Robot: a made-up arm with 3 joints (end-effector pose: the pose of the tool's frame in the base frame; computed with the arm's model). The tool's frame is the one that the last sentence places. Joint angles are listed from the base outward.
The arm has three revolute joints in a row. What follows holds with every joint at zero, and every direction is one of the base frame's. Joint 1 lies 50.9 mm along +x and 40 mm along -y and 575.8 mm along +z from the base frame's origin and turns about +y. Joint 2 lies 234.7 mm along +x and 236.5 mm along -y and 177.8 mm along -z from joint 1 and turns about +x. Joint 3 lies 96.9 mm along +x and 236.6 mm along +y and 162.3 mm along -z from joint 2 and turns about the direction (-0.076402, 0.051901, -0.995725). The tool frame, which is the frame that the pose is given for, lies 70.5 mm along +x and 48.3 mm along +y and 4.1 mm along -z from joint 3; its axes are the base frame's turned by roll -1.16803, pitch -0.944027 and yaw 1.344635 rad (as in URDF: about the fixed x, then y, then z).
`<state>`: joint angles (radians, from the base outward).
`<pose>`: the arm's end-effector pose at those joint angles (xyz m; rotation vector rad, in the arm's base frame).
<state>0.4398 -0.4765 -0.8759</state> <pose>0.1595 -0.0639 0.0083 0.3406 -0.8048 1.4663</pose>
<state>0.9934 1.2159 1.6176</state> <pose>0.1863 -0.0595 0.2152 -0.5173 0.8436 -0.7014</pose>
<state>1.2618 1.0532 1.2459</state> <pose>0.0755 -0.0359 0.1644 -0.4946 0.7375 -0.5236</pose>
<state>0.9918 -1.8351 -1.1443</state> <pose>-0.1490 -0.5128 0.0662 0.5139 0.7800 2.2168</pose>
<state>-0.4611 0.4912 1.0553</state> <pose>0.5208 -0.0201 0.5469 -0.4212 -1.2316 -0.5696</pose>
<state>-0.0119 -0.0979 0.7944</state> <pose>0.4704 -0.0741 0.2115 -0.9188 -1.0439 0.0073</pose>
